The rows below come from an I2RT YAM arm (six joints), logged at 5 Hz.
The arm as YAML. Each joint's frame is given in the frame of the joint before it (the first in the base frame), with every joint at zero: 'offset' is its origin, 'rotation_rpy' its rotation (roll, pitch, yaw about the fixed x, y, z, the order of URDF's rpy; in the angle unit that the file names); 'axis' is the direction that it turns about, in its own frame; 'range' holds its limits. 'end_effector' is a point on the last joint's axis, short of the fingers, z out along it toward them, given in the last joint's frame.
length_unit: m
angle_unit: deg
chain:
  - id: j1
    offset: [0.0, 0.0, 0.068]
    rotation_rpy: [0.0, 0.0, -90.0]
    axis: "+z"
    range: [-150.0, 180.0]
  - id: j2
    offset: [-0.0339, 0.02, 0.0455]
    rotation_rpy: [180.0, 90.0, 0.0]
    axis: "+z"
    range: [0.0, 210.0]
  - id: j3
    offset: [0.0, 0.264, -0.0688]
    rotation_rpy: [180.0, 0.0, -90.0]
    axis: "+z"
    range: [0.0, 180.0]
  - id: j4
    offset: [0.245, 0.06, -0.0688]
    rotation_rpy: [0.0, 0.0, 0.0]
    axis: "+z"
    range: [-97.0, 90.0]
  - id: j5
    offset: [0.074, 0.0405, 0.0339]
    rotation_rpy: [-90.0, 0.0, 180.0]
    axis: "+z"
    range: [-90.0, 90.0]
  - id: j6
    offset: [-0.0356, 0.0, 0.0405]
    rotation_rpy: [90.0, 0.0, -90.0]
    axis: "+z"
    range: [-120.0, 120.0]
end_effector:
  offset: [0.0, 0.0, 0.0]
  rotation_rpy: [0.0, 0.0, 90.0]
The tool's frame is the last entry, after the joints.
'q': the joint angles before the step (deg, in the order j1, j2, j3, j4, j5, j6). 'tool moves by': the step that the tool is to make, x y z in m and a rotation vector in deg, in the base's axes. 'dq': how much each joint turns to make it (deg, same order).
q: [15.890 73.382 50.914 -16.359 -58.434 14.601]
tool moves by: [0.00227 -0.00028 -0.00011 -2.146 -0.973 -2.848]
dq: [0.084 0.039 0.174 0.227 3.745 0.019]
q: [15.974 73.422 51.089 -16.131 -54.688 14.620]
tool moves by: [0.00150 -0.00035 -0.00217 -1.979 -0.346 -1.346]
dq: [0.023 0.390 0.282 -1.038 2.322 -1.160]
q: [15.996 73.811 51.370 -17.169 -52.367 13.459]
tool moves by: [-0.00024 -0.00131 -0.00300 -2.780 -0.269 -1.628]
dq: [-0.002 0.050 0.085 -1.812 3.020 -1.635]
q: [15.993 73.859 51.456 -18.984 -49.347 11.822]
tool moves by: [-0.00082 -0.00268 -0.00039 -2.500 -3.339 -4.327]
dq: [-0.006 -1.449 -1.568 2.888 5.446 0.338]
